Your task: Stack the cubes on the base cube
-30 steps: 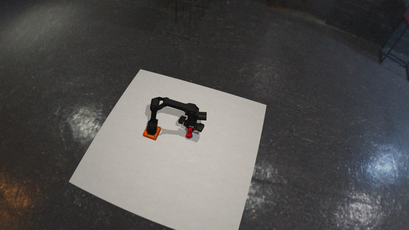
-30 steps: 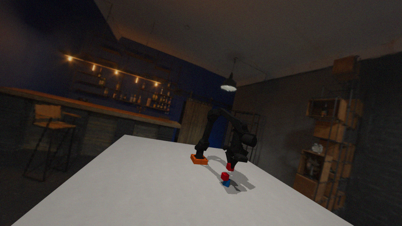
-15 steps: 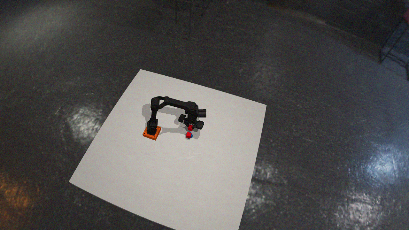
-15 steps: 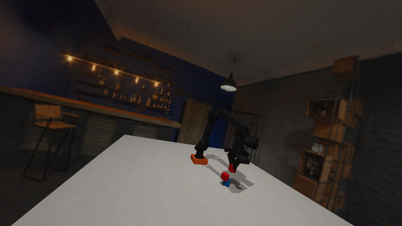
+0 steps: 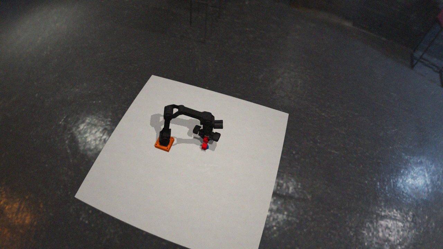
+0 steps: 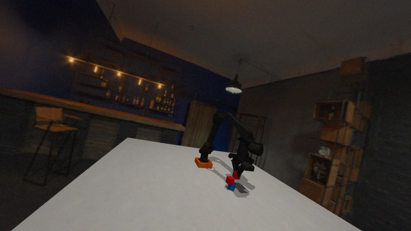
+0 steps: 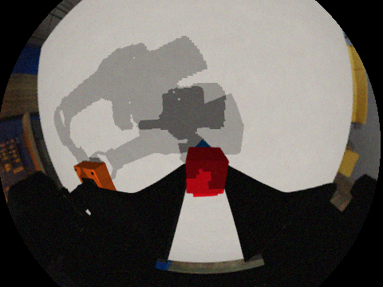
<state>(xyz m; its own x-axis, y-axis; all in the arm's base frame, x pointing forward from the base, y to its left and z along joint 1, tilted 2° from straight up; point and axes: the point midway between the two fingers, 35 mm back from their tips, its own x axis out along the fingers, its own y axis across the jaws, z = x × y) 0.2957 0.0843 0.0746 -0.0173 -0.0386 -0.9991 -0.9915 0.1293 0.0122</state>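
The blue base cube lies 2 cm to the right of my gripper tip and 7 cm below it.
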